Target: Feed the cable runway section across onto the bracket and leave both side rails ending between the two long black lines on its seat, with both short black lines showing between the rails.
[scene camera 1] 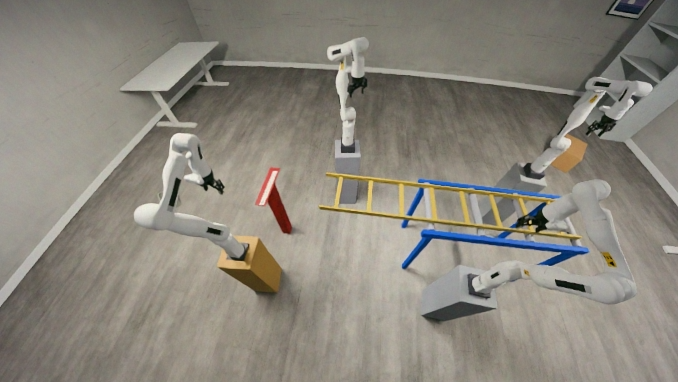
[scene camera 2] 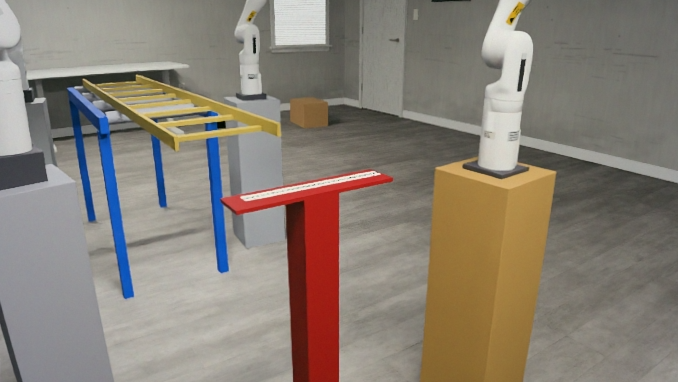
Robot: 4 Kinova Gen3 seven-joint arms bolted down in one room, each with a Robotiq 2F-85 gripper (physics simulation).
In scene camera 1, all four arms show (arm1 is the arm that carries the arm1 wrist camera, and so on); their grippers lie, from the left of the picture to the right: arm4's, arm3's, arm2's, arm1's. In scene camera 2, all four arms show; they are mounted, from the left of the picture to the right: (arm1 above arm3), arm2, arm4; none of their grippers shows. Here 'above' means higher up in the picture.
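The yellow cable runway section (scene camera 1: 375,213) (scene camera 2: 270,126) lies across the blue stand (scene camera 1: 500,241) (scene camera 2: 115,215). Its left end in scene camera 1 overhangs the stand, apart from the red bracket (scene camera 1: 281,212) (scene camera 2: 322,250). The bracket's white seat strip (scene camera 1: 268,187) (scene camera 2: 310,186) is bare; its black lines are too small to tell apart. Arm2's gripper (scene camera 1: 526,223) is at the near rail, near the right end; its finger state is unclear. Arm1's gripper (scene camera 1: 595,132) is open at the right, arm3's gripper (scene camera 1: 357,93) open behind the runway, arm4's gripper (scene camera 1: 215,189) open left of the bracket.
Pale rollers (scene camera 1: 474,205) lie under the runway. Grey pedestals (scene camera 1: 347,162) (scene camera 2: 257,185) carry arms behind and in front of it. Arm4's orange pedestal (scene camera 1: 262,267) (scene camera 2: 465,250) stands near the bracket. An orange box (scene camera 1: 570,152) (scene camera 2: 309,113) stands on the floor.
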